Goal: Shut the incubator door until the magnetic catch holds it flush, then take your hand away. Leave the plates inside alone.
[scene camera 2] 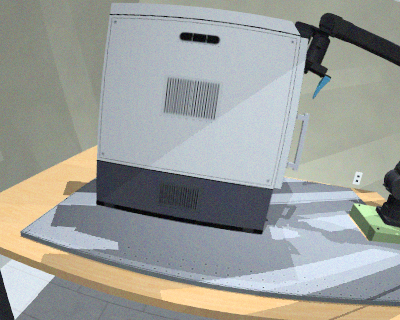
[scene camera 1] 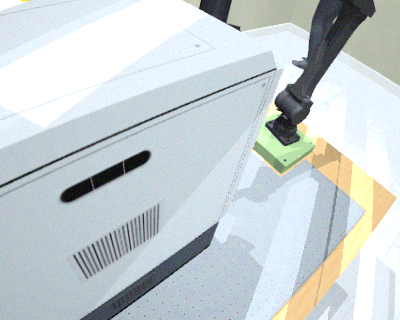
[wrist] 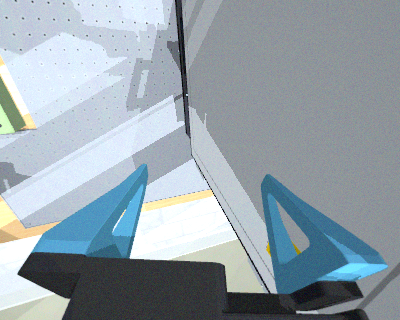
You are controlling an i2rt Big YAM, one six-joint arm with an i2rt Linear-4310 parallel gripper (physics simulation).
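Seen in the pictures: gripper, between the fingertips: (wrist: 207, 174); arm's base, origin of its link: (scene camera 2: 389, 218) (scene camera 1: 281, 132).
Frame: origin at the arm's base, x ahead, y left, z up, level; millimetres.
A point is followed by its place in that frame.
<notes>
The incubator (scene camera 1: 185, 165) @(y 257, x 601, z 388 mm) (scene camera 2: 150, 140) @(y 289, x 785, z 177 mm) stands with its side towards both scene cameras. Its door (scene camera 1: 274, 82) @(y 233, x 460, z 463 mm) (scene camera 2: 296, 105) @(y 232, x 453, z 319 mm) (wrist: 300, 100) @(y 96, x 471, z 387 mm) lies along the front edge, seen nearly edge-on in scene camera 2; it looks closed or nearly so, and I cannot tell whether it is fully flush. Its handle (scene camera 2: 303, 142) @(y 201, x 415, z 230 mm) sticks out in front. My gripper (scene camera 2: 317, 94) (wrist: 207, 174) @(y 30, x 435, z 359 mm) is open and empty, in front of the door's upper part and above the handle. In the wrist view the right finger overlaps the door face; contact is unclear. The incubator hides the gripper in scene camera 1. The plates are hidden.
The arm (scene camera 1: 325, 55) @(y 26, x -1, z 335 mm) (scene camera 2: 365, 40) @(y 19, x 249, z 563 mm) rises from a green base block (scene camera 1: 285, 150) @(y 74, x 51, z -1 mm) (scene camera 2: 375, 227) @(y 102, x 94, z -1 mm) in front of the incubator. A perforated grey board (scene camera 1: 300, 200) @(y 247, x 128, z -32 mm) (scene camera 2: 150, 240) @(y 395, x 719, z -32 mm) lies under the incubator on the wooden table (scene camera 1: 372, 192) @(y 357, x -175, z -45 mm) (scene camera 2: 30, 185) @(y 323, x 1212, z -45 mm). A wall outlet (scene camera 2: 357, 178) shows behind.
</notes>
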